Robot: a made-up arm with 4 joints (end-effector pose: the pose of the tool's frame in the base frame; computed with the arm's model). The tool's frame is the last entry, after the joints. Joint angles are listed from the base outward.
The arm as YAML. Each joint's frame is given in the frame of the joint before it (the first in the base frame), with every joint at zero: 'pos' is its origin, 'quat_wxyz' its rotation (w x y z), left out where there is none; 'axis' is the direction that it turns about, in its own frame. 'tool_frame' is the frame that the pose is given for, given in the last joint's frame.
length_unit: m
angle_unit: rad
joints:
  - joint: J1
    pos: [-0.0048, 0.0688, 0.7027]
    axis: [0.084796, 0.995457, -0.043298]
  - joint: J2
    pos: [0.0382, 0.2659, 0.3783]
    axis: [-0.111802, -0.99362, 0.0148]
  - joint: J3
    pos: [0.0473, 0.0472, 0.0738]
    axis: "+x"
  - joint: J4
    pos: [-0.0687, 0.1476, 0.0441]
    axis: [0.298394, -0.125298, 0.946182]
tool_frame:
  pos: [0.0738, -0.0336, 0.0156]
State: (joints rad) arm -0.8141 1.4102 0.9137 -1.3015
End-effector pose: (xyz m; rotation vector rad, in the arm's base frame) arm -0.3785 0.3889 0.8420 0.9966 -1.3665 -0.1356
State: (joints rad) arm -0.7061 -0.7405 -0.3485 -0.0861
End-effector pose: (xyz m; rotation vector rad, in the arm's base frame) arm -0.1739 0.5224 1.0917 -0.3611 0.0259 -0.0519
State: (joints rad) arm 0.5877 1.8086 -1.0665 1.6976
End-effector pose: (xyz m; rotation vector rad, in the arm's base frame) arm 0.3308 0.5277 0.9650 -1.2158 -0.2461 0.9888
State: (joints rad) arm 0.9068 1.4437 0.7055 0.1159
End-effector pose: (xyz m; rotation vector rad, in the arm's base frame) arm 0.2823 0.4221 1.1084 0.6024 -0.5480 0.2996
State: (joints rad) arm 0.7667 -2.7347 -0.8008 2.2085
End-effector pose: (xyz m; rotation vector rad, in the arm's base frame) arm 0.3802 0.5577 0.9397 -2.2756 -0.9725 0.5369
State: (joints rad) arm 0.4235 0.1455 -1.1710 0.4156
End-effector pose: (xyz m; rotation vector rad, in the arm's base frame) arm 0.2419 0.4787 0.9942 -0.9563 0.4339 0.5023
